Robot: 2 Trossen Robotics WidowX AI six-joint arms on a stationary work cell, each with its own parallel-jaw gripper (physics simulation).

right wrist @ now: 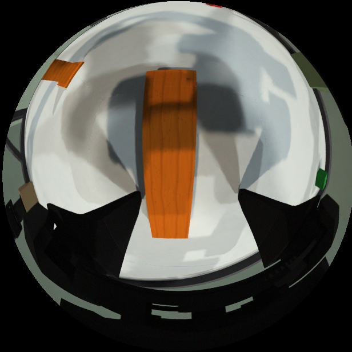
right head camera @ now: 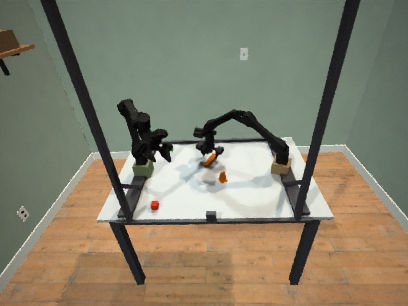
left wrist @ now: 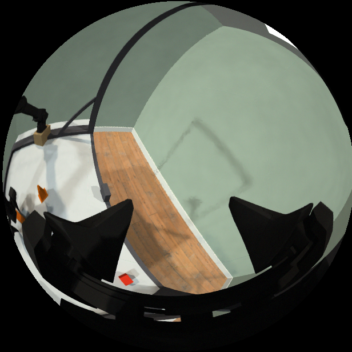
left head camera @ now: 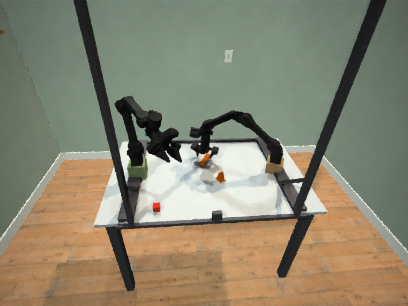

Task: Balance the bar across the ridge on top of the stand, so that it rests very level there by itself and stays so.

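Seen in the pictures: left gripper, fingertip midpoint: point(right head camera: 163, 161) point(left head camera: 175, 162); right gripper, fingertip midpoint: point(right head camera: 210, 157) point(left head camera: 204, 157); left arm's base, link origin: point(right head camera: 141, 162) point(left head camera: 136, 162); right arm's base, link origin: point(right head camera: 281, 161) point(left head camera: 275, 160).
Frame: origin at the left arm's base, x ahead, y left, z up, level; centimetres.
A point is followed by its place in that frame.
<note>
The orange wooden bar point(left head camera: 205, 160) {z -7.5, x 42.9, y 10.5 cm} point(right head camera: 210, 160) {z -7.5, x 42.9, y 10.6 cm} point(left wrist: 20, 216) point(right wrist: 170, 165) lies flat on the table, towards the back in the head views. The small orange stand point(left head camera: 221, 177) {z -6.5, x 51.2, y -8.3 cm} point(right head camera: 223, 177) {z -6.4, x 51.4, y -8.2 cm} point(left wrist: 42, 194) point(right wrist: 62, 72) stands apart from it, nearer the front and a little to the right in the head views. My right gripper point(left head camera: 205, 152) {z -9.0, x 42.3, y 15.5 cm} point(right head camera: 210, 151) {z -9.0, x 42.3, y 15.5 cm} point(right wrist: 191, 195) is open and points down low over the bar. In the right wrist view the bar runs lengthwise between its spread fingers, nearer the left one in the picture. My left gripper point(left head camera: 174, 159) {z 26.9, x 25.3, y -35.6 cm} point(right head camera: 161, 157) {z 26.9, x 25.3, y -35.6 cm} point(left wrist: 182, 203) is open and empty, raised above the table's left side.
A red cube point(left head camera: 156, 207) {z -6.2, x 14.0, y -30.7 cm} point(right head camera: 155, 205) {z -6.1, x 14.7, y -30.7 cm} point(left wrist: 125, 279) point(right wrist: 214, 5) lies near the front left of the table. A green block point(right head camera: 171, 149) {z -8.1, x 13.5, y 25.5 cm} point(right wrist: 321, 179) lies at the back left, partly hidden. A dark box point(left head camera: 217, 215) {z -4.5, x 44.8, y -38.8 cm} point(right head camera: 211, 215) {z -4.2, x 45.1, y -38.8 cm} point(left wrist: 105, 192) sits on the front edge.
</note>
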